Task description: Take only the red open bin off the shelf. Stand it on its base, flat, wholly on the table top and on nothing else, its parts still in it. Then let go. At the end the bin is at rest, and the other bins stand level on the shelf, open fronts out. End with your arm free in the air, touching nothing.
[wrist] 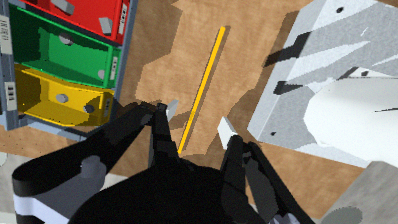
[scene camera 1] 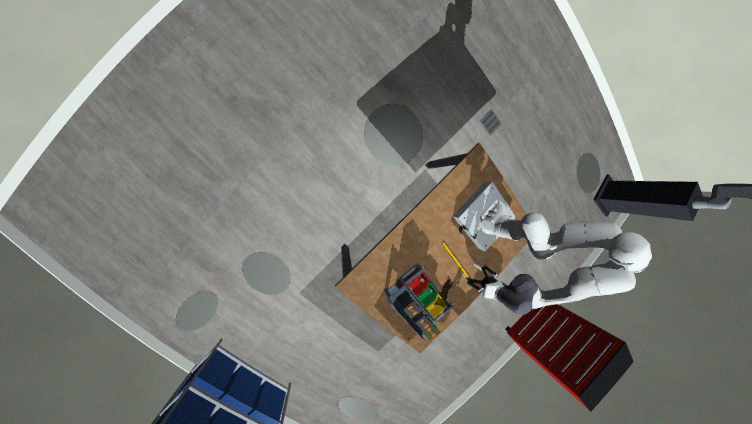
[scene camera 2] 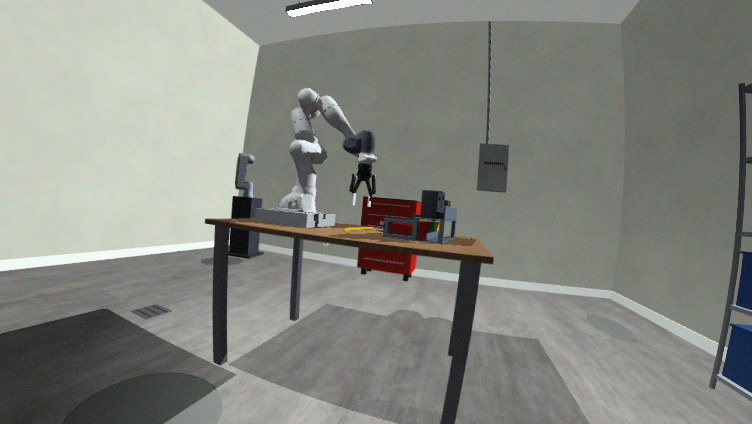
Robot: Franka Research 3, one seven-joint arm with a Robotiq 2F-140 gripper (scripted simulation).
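The gripper is visible in the pictures, and a green bin is visible there too.
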